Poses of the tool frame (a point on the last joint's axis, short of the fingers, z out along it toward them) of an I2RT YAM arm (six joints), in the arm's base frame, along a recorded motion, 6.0 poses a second.
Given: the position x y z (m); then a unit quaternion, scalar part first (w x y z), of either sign.
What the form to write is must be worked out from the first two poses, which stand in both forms.
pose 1, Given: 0.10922 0.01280 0.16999 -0.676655 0.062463 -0.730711 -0.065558
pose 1, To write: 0.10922 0.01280 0.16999 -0.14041 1.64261 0.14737
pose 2, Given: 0.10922 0.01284 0.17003 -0.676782 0.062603 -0.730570 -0.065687
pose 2, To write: 0.10922 0.01284 0.17003 -0.14072 1.64221 0.14765
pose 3, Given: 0.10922 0.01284 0.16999 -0.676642 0.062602 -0.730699 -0.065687
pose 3, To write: 0.10922 0.01284 0.16999 -0.14073 1.64259 0.14766
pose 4, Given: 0.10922 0.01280 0.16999 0.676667 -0.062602 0.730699 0.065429
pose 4, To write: 0.10922 0.01280 0.16999 -0.14073 1.64257 0.14708
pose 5, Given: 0.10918 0.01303 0.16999 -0.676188 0.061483 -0.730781 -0.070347
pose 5, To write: 0.10918 0.01303 0.16999 -0.13824 1.64307 0.15817
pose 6, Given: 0.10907 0.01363 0.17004 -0.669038 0.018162 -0.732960 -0.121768
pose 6, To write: 0.10907 0.01363 0.17004 -0.04095 1.65261 0.27455
